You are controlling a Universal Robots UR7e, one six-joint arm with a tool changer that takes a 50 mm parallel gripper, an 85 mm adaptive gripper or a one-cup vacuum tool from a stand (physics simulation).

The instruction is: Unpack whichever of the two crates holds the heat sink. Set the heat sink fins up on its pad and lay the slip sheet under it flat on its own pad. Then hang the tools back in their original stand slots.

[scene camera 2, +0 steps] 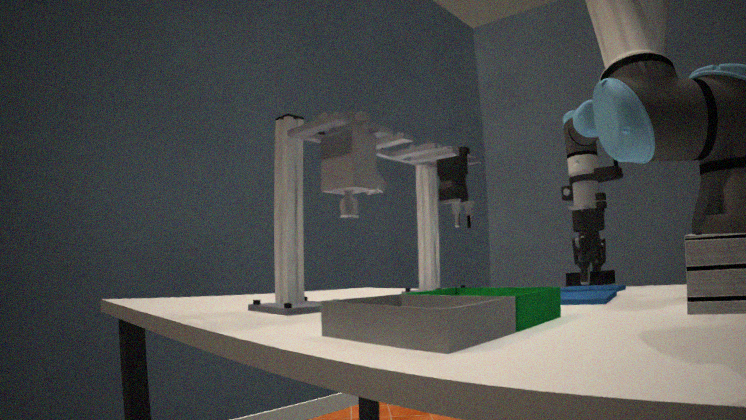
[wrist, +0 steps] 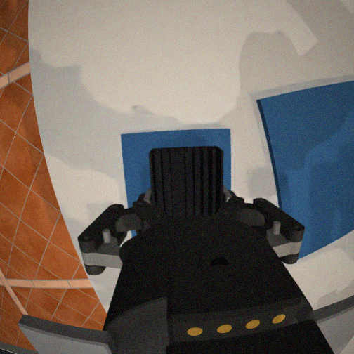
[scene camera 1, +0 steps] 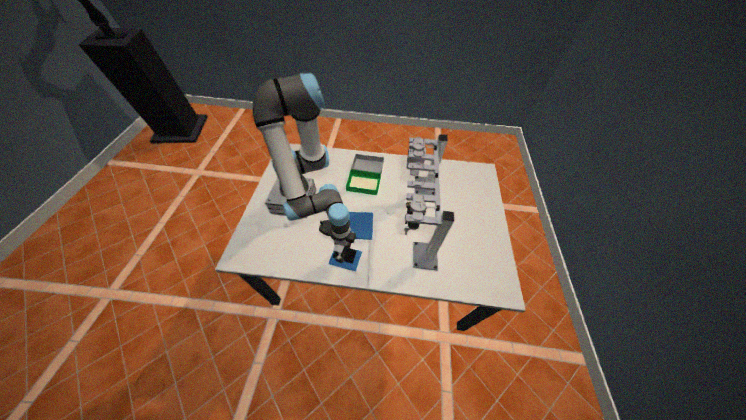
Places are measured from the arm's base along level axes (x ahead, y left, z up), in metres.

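Pixels of known places: hand at its tool point: [scene camera 2: 586,202]; arm's base at its link origin: [scene camera 2: 744,231].
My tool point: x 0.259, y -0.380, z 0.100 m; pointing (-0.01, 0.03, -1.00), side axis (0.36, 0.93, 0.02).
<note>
Ahead of a thing's pixels: the offset from my tool point to its middle. "*": to the spot under its first point. Level surfaces: height alone.
The black heat sink {dx +0.000, dy +0.004, dz -0.174 m} [scene camera 1: 350,254] [scene camera 2: 605,277] [wrist: 186,177] is fins up between the fingers of my gripper [scene camera 1: 341,254] [scene camera 2: 586,275] [wrist: 186,196], which is shut on it. It is at the small blue pad {* dx +0.035, dy -0.042, dz -0.188 m} [scene camera 1: 351,265] [wrist: 140,145], inside its outline; whether its underside touches the pad is hard to tell. The cream slip sheet {dx +0.120, dy +0.466, dz -0.201 m} [scene camera 1: 363,183] lies flat in the green crate [scene camera 1: 362,191] [scene camera 2: 540,308]. The larger blue pad [scene camera 1: 364,225] [scene camera 2: 584,297] [wrist: 315,160] holds no sheet. The tool stand [scene camera 1: 440,240] [scene camera 2: 289,213] carries the vacuum tool {dx +0.383, dy +0.389, dz +0.063 m} [scene camera 2: 348,162] and the parallel gripper [scene camera 2: 452,180].
The grey crate {dx +0.139, dy +0.540, dz -0.183 m} [scene camera 1: 368,163] [scene camera 2: 417,324] adjoins the green crate on its far side in scene camera 1. The arm's base block [scene camera 2: 715,273] stands on the table {dz -0.205 m} [scene camera 1: 475,240] to the left in scene camera 1. The small pad is near the table's front edge.
</note>
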